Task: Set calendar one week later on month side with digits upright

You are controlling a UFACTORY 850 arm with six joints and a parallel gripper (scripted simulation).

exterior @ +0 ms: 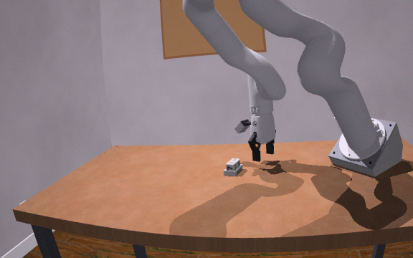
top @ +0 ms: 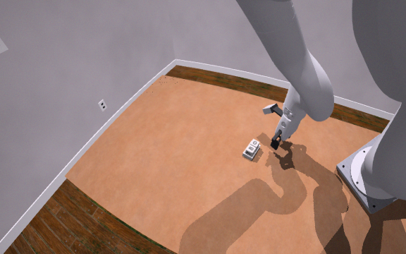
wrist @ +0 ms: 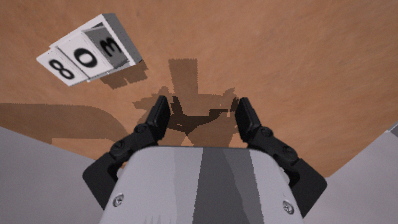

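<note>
Now: the white calendar tray 80 mm ahead of my hand, 100 mm to the left of it and 30 mm below it.
</note>
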